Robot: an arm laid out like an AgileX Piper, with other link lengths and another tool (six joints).
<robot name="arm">
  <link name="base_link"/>
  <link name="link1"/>
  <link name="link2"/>
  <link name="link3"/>
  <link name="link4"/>
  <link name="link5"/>
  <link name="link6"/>
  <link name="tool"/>
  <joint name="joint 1" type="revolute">
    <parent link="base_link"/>
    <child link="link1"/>
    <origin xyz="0 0 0.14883"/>
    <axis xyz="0 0 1"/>
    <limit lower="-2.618" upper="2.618"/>
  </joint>
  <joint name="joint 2" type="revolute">
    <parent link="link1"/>
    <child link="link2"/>
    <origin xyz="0 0 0" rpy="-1.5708 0 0"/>
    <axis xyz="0 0 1"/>
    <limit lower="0" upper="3.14"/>
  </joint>
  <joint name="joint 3" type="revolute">
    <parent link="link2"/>
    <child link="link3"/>
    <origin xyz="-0.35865 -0.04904 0"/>
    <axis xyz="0 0 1"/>
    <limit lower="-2.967" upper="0"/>
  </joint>
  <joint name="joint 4" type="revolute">
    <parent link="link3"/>
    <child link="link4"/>
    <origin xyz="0.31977 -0.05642 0" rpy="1.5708 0 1.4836"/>
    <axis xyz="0 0 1"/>
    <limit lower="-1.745" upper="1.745"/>
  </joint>
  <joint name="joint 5" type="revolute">
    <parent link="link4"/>
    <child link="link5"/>
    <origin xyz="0 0 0" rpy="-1.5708 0 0"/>
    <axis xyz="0 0 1"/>
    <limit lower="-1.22" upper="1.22"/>
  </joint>
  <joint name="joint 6" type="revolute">
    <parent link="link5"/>
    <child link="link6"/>
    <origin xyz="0 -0.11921 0" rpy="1.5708 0 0"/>
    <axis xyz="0 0 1"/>
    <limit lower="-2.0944" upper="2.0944"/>
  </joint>
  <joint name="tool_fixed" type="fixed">
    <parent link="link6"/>
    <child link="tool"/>
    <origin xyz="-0.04 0.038 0.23" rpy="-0.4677 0 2.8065"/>
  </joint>
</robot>
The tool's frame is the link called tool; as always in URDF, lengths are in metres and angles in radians.
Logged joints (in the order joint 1, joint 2, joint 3, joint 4, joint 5, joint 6), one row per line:
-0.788 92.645 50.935 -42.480 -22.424 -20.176
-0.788 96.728 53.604 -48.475 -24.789 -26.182
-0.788 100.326 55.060 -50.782 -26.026 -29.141
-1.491 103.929 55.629 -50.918 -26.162 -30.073
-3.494 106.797 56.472 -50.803 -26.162 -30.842
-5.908 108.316 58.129 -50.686 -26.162 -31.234
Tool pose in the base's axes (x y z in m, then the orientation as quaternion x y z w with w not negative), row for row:
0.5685 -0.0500 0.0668 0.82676 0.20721 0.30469 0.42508
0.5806 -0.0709 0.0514 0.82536 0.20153 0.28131 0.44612
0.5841 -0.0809 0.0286 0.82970 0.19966 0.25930 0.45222
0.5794 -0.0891 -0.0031 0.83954 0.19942 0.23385 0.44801
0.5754 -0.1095 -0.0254 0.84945 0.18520 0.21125 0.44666
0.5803 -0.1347 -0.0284 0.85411 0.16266 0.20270 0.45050
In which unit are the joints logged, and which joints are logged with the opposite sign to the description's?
The joints are logged in degrees. Opposite sign: joint 3, joint 5, joint 6.
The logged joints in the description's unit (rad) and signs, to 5 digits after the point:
-0.01375 1.61696 -0.88898 -0.74142 0.39137 0.35214
-0.01375 1.68822 -0.93557 -0.84605 0.43265 0.45696
-0.01375 1.75102 -0.96098 -0.88631 0.45424 0.50861
-0.02602 1.81390 -0.97091 -0.88869 0.45661 0.52487
-0.06098 1.86396 -0.98562 -0.88668 0.45661 0.53829
-0.10311 1.89047 -1.01454 -0.88464 0.45661 0.54514

